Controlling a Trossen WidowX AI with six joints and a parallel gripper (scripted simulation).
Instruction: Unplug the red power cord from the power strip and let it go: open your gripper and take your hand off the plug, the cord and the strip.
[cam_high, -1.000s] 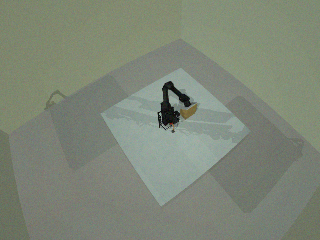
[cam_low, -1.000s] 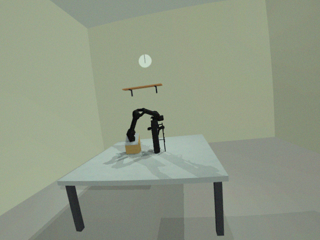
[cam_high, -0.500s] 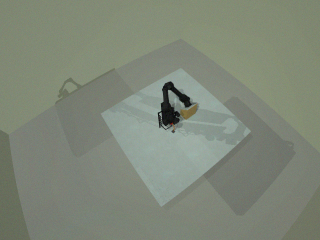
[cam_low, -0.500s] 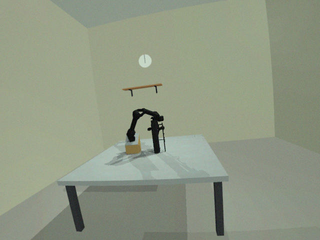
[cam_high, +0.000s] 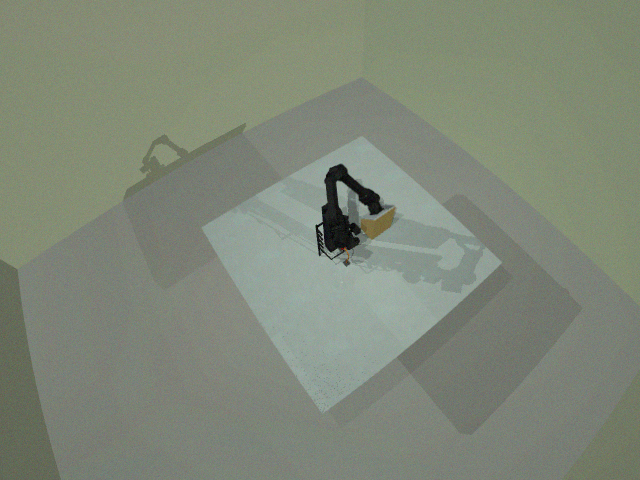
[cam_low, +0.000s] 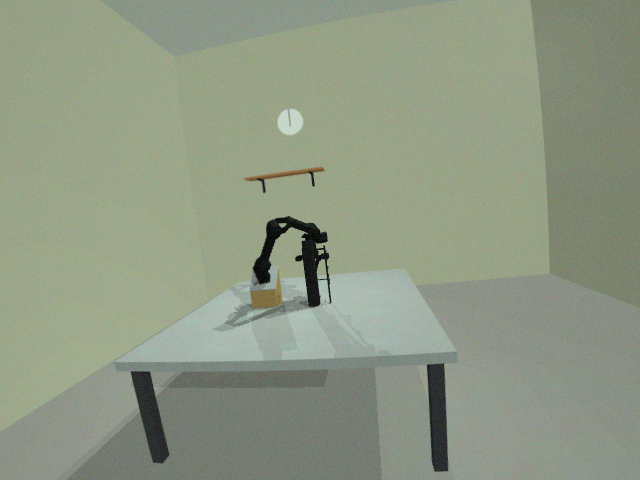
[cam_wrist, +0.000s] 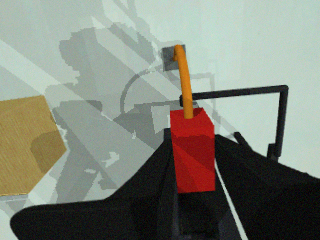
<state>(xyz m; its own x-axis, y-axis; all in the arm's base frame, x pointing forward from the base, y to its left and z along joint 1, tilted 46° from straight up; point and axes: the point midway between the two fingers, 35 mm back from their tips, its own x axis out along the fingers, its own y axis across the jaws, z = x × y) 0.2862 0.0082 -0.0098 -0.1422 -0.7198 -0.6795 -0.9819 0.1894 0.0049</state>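
Now: gripper tip 3 cm to the left of the red plug. From my gripper tip the other things lie so: grey block: 4 cm to the left, 15 cm below.
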